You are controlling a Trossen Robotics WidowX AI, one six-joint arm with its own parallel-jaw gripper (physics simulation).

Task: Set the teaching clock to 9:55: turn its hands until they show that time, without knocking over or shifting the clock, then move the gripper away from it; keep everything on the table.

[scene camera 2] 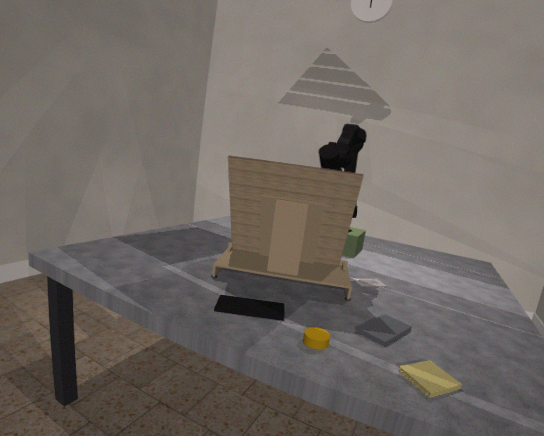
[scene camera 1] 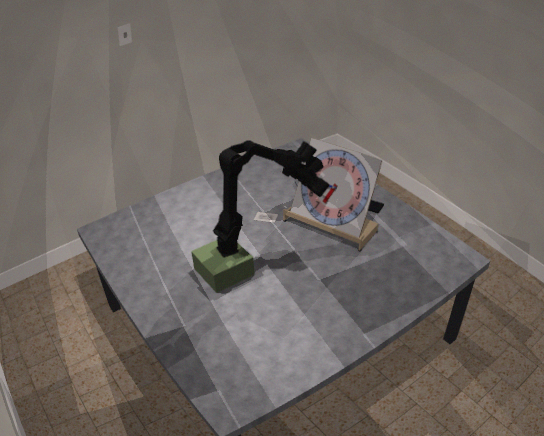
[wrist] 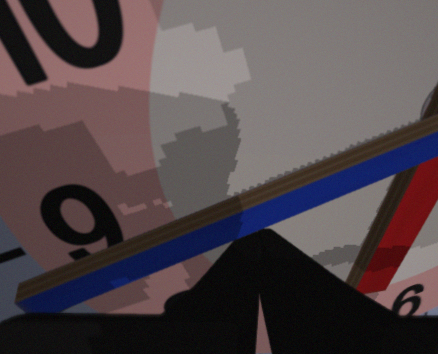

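Seen in the pictures: gripper, fingertip midpoint: (scene camera 2: pixel 311 226) (wrist: pixel 256 242); arm's base at its link origin: (scene camera 1: pixel 227 249).
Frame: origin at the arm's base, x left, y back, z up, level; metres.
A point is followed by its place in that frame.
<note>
The teaching clock (scene camera 1: pixel 345 180) {x -0.007, y -0.516, z 0.134 m} (scene camera 2: pixel 245 210) {x -0.088, y -0.539, z 0.097 m} (wrist: pixel 300 100) {x 0.062, y -0.471, z 0.113 m} stands upright on its wooden stand, leaning back; scene camera 2 shows its back. In the wrist view the long blue hand (wrist: pixel 280 215) {x 0.064, y -0.445, z 0.101 m} slants down-left, its tip just below the 9. The shorter red hand (scene camera 1: pixel 328 195) {x 0.019, y -0.453, z 0.070 m} (wrist: pixel 400 225) {x 0.021, y -0.453, z 0.071 m} points down, between 6 and about 7; the 7 is hidden there. My gripper (scene camera 1: pixel 327 189) {x 0.068, y -0.441, z 0.078 m} (wrist: pixel 256 242) {x 0.068, y -0.441, z 0.078 m} is shut and empty, in front of the face. Its fingertips overlap the lower edge of the blue hand in the wrist view; I cannot tell if they touch it. The board hides the gripper in scene camera 2.
The arm's green base block (scene camera 1: pixel 222 267) {x -0.080, y 0.058, z 0.000 m} (scene camera 2: pixel 354 243) {x 0.076, y -0.045, z -0.030 m} and a white card (scene camera 1: pixel 265 217) {x 0.211, y -0.266, z -0.086 m} (scene camera 2: pixel 370 282) {x 0.216, y -0.269, z -0.086 m} are on the table. Behind the clock lie a black flat block (scene camera 1: pixel 376 206) {x 0.020, y -0.713, z -0.079 m} (scene camera 2: pixel 249 308) {x 0.071, y -0.701, z -0.079 m}, an orange disc (scene camera 2: pixel 316 338) {x 0.244, y -0.727, z -0.068 m}, a grey slab (scene camera 2: pixel 384 330) {x 0.337, y -0.578, z -0.077 m} and a yellow pad (scene camera 2: pixel 430 378) {x 0.450, y -0.698, z -0.077 m}.
</note>
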